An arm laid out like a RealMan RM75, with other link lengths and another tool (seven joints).
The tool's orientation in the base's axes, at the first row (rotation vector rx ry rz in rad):
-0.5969, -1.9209, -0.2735
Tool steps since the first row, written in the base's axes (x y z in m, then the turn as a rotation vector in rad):
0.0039, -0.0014, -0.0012, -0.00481, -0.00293, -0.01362
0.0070, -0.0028, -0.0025, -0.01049, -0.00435, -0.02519
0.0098, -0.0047, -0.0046, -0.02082, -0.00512, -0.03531
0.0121, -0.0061, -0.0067, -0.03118, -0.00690, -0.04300
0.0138, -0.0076, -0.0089, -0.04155, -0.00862, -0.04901
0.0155, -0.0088, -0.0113, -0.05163, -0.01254, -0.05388
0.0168, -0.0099, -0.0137, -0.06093, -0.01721, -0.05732
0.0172, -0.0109, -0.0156, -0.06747, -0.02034, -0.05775
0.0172, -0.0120, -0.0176, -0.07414, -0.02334, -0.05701
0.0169, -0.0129, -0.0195, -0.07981, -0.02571, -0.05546
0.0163, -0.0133, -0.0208, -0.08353, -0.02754, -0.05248
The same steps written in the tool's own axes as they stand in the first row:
-0.0027, 0.0009, -0.0032, -0.01162, -0.00392, 0.00817
-0.0053, 0.0015, -0.0057, -0.02069, -0.00717, 0.01686
-0.0086, 0.0015, -0.0079, -0.02678, -0.01241, 0.02890
-0.0116, 0.0017, -0.0095, -0.03094, -0.01872, 0.03951
-0.0146, 0.0015, -0.0106, -0.03356, -0.02512, 0.04945
-0.0176, 0.0015, -0.0115, -0.03586, -0.03333, 0.05770
-0.0205, 0.0015, -0.0120, -0.03733, -0.04188, 0.06440
-0.0227, 0.0010, -0.0120, -0.03651, -0.04791, 0.06835
-0.0248, 0.0002, -0.0116, -0.03456, -0.05400, 0.07198
-0.0267, -0.0006, -0.0110, -0.03202, -0.05910, 0.07476
-0.0278, -0.0011, -0.0102, -0.02865, -0.06284, 0.07564

